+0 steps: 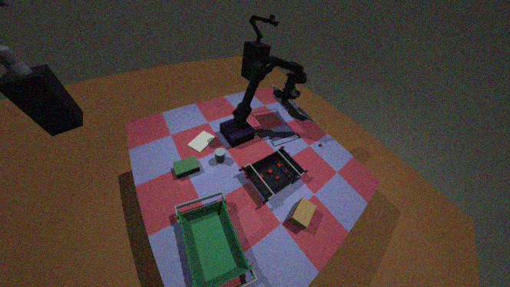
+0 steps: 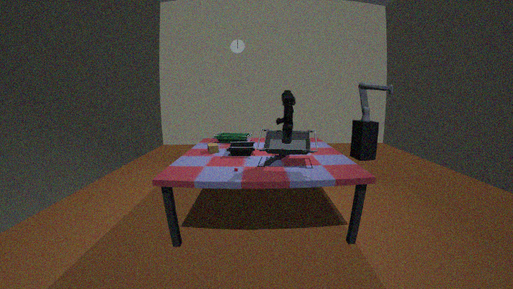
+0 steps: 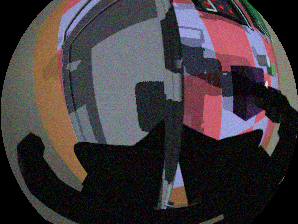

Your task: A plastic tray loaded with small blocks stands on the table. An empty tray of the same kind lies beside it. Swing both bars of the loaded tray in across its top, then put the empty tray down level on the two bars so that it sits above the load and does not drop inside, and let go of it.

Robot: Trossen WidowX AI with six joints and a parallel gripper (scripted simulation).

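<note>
Now: the grey tray 8 cm to the left of my gripper tip, 2 cm ahead of it and 1 cm below it. From my gripper tip the other things lie so: red block (34 cm ahead, 17 cm below, 12 cm to the left); grey cup (53 cm to the right, 14 cm below, 5 cm ahead); white card (55 cm to the right, 17 cm below, 13 cm behind).
</note>
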